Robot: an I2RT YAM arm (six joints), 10 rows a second.
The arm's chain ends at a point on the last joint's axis. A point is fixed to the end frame.
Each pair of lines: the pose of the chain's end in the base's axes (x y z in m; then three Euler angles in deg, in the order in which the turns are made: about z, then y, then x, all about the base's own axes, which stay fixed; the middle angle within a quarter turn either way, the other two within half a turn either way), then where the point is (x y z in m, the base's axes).
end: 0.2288 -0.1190 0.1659 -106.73 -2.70 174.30
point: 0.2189 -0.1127 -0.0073
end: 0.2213 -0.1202 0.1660 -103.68 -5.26 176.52
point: 0.2050 -0.1071 -0.0063
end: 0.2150 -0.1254 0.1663 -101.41 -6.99 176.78
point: 0.1944 -0.1115 -0.0055
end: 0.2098 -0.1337 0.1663 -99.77 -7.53 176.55
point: 0.1883 -0.1205 -0.0055
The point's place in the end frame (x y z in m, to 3 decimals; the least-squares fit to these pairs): 0.023 0.005 0.172
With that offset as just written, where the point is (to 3 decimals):
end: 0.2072 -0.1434 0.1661 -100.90 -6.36 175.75
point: 0.189 -0.133 -0.006
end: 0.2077 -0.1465 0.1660 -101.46 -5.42 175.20
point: 0.192 -0.137 -0.007
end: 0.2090 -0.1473 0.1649 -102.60 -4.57 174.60
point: 0.195 -0.140 -0.008
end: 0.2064 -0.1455 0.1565 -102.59 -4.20 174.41
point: 0.194 -0.139 -0.017
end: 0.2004 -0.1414 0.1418 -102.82 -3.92 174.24
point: 0.188 -0.135 -0.031
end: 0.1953 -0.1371 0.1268 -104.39 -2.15 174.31
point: 0.188 -0.131 -0.047
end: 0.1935 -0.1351 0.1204 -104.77 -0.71 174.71
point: 0.190 -0.128 -0.053
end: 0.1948 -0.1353 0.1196 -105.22 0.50 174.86
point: 0.195 -0.127 -0.054
